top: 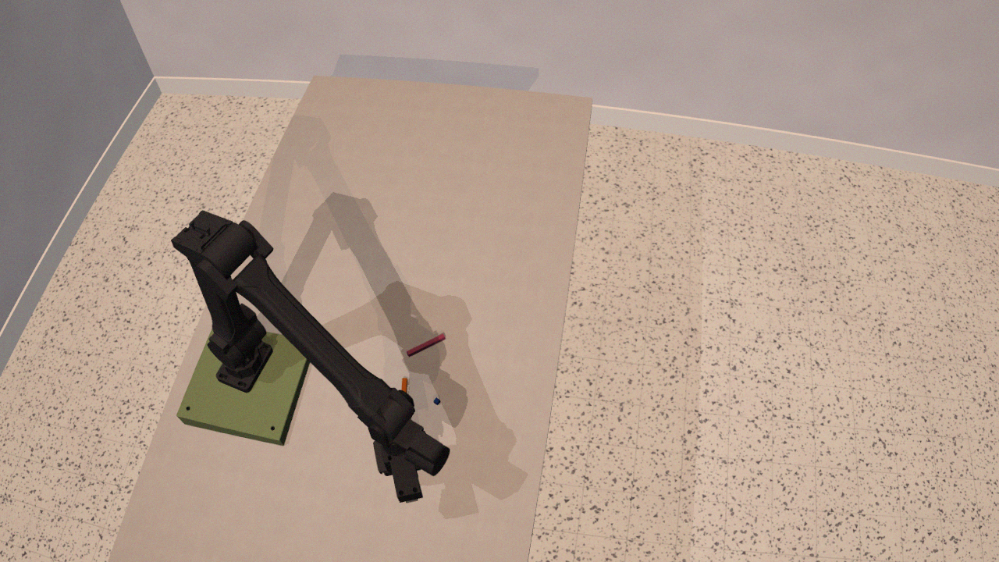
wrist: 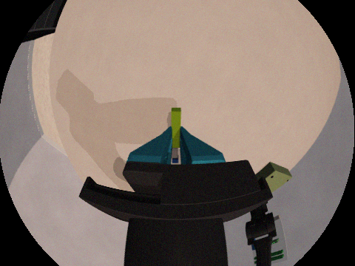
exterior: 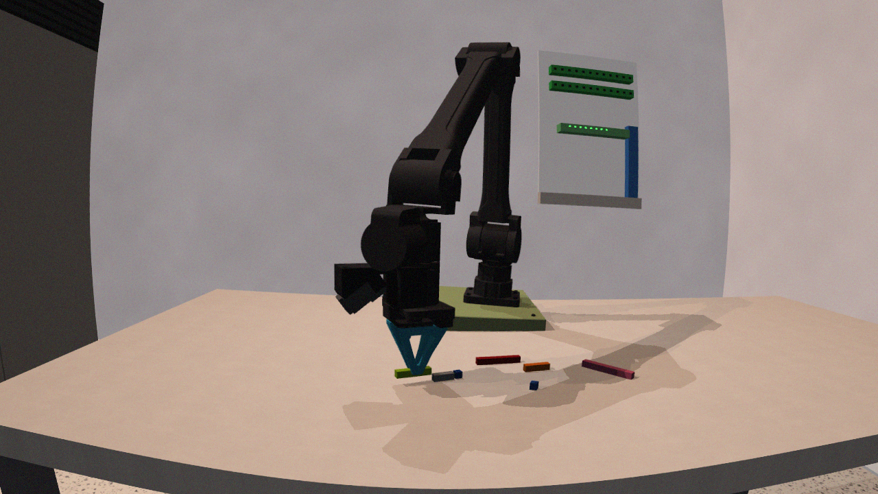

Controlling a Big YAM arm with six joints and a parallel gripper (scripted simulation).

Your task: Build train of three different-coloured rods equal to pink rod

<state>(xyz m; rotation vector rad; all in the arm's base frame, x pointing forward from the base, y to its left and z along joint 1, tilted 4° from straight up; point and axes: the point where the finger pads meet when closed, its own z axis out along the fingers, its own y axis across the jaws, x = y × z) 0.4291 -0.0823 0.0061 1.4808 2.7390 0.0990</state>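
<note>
Now: hand 1 cm above the lime rod. Round my hand: red rod: 11 cm behind, 11 cm to the left, 2 cm below; orange rod: 8 cm behind, 17 cm to the left, 2 cm below; grey rod: 2 cm behind, 3 cm to the left, 2 cm below.
</note>
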